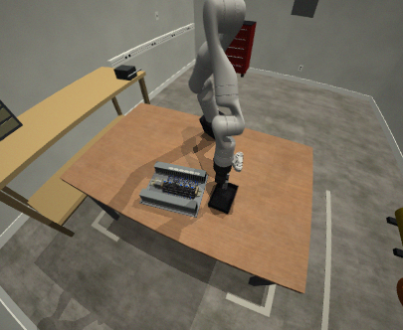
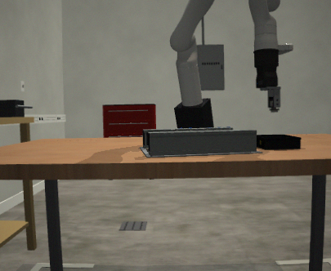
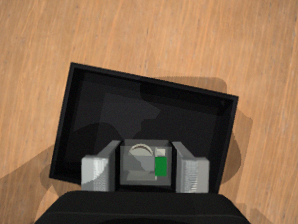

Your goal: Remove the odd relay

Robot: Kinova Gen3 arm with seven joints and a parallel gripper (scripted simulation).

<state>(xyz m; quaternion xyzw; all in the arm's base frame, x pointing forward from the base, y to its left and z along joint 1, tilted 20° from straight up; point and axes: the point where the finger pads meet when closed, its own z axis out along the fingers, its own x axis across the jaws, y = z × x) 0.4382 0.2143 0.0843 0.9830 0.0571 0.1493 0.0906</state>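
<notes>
The black parts tray lies 130 mm below my hand. From my hand the other things lie so: grey relay panel (30 mm ahead, 260 mm to the right, 110 mm below).
</notes>
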